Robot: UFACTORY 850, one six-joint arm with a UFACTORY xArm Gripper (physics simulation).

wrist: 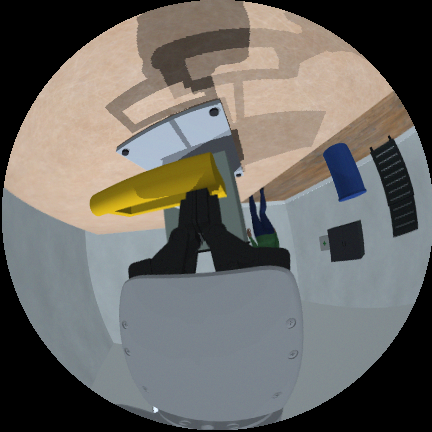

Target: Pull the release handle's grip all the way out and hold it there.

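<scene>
The release handle's yellow grip (155, 182) is a thick bar with a loop frame, slanting across the middle of the wrist view. Its left end is lower in the view than its right end. A grey-green housing (232, 200) shows behind and beside the grip, and a light metal plate (202, 122) with dark bolt holes lies beyond it. My gripper (200, 192) is shut and empty. Its black fingertips are at the grip's lower edge, near the right end. The fingers hide part of the loop and housing; whether they touch the grip I cannot tell.
The tan table top (60, 155) carries broad shadows and has a wooden edge (300, 170) at the right. Beyond it are a blue cylinder (344, 172), a black slatted rack (403, 200), a dark box (346, 242) and a person in green and blue (267, 239).
</scene>
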